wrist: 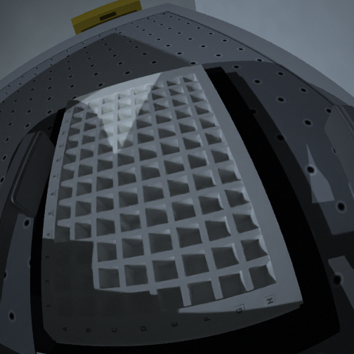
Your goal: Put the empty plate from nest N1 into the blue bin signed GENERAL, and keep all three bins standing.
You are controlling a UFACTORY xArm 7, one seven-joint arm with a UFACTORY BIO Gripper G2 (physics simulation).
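Note:
The plate (165, 187) is pale, with a grid of square wells and the marks A to H along its near edge. It lies flat within the black nest (291, 215), whose dark border shows widest on the right. No nest label is readable, and how deep the plate sits cannot be told. My gripper (186, 152) is open and empty. Its left finger shows close beside the plate's left edge; its right finger is partly cut off at the right border, farther from the plate. The blue bin signed GENERAL does not show in this view.
A grey board (150, 42) with rows of small holes surrounds the nest. A yellow block (107, 16) with dark slots stands beyond its far edge at the top left. Dark shadows cross the board and cover the plate's near left corner.

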